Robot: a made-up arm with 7 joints.
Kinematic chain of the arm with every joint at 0, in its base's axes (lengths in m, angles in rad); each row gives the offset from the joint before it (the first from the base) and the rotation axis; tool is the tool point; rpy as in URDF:
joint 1: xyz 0 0 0.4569 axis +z
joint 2: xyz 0 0 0 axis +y
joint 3: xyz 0 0 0.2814 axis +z
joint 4: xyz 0.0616 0 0 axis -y
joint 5: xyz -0.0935 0 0.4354 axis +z
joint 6: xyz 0 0 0 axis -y
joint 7: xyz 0.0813 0 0 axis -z
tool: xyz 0 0 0 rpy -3.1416 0 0
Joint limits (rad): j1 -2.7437..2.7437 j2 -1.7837..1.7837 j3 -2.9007..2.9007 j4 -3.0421..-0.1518 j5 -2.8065..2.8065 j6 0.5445..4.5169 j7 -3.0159..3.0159
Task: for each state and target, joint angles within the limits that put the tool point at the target. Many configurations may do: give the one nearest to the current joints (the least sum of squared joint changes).
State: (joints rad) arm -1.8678 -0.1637 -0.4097 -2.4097 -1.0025 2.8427 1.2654
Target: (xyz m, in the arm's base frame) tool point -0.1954 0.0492 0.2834
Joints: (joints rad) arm -2.4975 0.2615 -1.1050 -3.0421 -1.3482 3.2151 1.2654
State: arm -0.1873 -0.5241 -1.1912 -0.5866 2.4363 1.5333 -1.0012
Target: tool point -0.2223 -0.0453 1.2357
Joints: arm -0.2286 -0.3095 -1.1531 -0.2554 2.4379 1.5917 -1.0012
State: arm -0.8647 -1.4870 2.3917 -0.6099 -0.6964 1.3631 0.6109
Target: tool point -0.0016 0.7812 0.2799
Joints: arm -1.2449 -1.5278 2.2982 -0.6862 -0.7019 1.3901 0.6109
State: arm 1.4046 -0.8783 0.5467 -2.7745 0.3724 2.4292 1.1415
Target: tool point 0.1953 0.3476 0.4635
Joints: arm 0.9728 -0.3329 0.1516 -2.7656 0.4150 2.3538 1.1415
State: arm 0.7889 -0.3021 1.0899 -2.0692 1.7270 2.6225 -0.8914
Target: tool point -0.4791 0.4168 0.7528
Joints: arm 0.3285 -0.7960 1.6803 -1.4466 1.5969 2.2078 -0.8914
